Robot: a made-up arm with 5 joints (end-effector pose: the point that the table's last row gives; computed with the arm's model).
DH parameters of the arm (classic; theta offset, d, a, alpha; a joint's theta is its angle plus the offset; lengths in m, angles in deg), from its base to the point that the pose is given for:
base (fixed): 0 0 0.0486 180
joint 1: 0 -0.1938 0.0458 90
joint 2: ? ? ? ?
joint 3: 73.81 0 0.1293 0
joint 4: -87.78 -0.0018 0 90
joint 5: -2.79 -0.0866 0 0
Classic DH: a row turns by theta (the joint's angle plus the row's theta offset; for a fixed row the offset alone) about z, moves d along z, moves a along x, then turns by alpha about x.
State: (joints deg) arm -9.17 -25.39 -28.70 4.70 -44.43
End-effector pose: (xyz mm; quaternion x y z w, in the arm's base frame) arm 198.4 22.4 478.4 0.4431 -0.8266 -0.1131 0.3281
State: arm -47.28 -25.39 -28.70 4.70 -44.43
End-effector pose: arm 152.7 110.1 478.4 0.6887 -0.6366 0.0002 0.3471
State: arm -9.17 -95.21 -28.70 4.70 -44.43
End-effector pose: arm -133.6 -31.2 391.1 -0.4572 0.8529 -0.0822 0.2383
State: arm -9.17 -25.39 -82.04 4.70 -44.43
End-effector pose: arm 10.2 -8.0 511.3 -0.4696 0.8759 -0.0361 0.1047
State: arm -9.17 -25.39 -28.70 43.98 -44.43
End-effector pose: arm 226.9 27.0 427.8 0.3622 -0.6756 -0.2093 0.6070
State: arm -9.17 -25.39 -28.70 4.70 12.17
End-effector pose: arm 198.4 22.4 478.4 -0.0017 -0.9378 0.0559 0.3426
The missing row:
joint 2: -76.02 0 0.1135 0
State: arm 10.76 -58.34 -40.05 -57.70 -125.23
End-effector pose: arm -85.8 23.7 437.2 -0.7158 0.4364 -0.5103 0.1919
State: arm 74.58 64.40 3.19 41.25 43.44
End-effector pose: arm 95.5 -176.8 17.2 0.1383 0.0877 -0.2878 0.9436
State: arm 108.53 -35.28 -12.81 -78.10 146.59
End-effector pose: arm 35.4 -33.6 468.9 0.7674 -0.5609 0.0941 0.2959
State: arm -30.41 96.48 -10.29 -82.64 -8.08
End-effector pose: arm 267.0 126.1 20.2 0.2414 -0.6408 0.1237 0.7182
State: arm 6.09 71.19 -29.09 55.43 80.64
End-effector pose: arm 293.8 -28.0 34.6 0.0440 0.0489 0.5848 0.8085
